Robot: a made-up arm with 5 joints.
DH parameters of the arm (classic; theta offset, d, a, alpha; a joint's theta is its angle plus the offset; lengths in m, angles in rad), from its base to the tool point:
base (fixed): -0.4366 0 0.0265 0
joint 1: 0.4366 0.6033 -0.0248 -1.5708
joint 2: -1.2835 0 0.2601 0
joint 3: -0.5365 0 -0.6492 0
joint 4: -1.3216 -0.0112 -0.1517 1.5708
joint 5: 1.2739 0 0.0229 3.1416
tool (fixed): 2.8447 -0.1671 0 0
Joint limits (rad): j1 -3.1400..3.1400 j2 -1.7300..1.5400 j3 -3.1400..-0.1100 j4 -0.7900..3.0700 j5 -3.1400..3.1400
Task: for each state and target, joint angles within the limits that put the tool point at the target. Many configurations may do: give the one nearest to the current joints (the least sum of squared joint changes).
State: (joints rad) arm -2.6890 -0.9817 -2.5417 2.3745 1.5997
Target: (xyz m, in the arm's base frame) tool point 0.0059 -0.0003 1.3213
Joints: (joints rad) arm -2.9602 -0.8365 -2.0721 2.8304 1.9902
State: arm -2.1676 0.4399 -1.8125 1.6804 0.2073
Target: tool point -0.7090 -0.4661 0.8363
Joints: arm -2.5996 0.2677 -1.8927 1.7315 0.1979
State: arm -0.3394 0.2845 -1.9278 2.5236 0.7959
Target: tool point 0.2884 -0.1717 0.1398
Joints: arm -0.5735 0.8657 -1.1489 2.5859 0.8205
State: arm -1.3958 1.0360 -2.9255 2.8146 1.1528
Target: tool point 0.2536 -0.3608 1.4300
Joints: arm -0.9982 0.3339 -3.1400 2.1602 1.1671
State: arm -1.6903 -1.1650 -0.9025 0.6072 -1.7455
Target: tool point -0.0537 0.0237 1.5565
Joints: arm -0.7300 -1.4248 -1.2777 0.5071 -1.9659
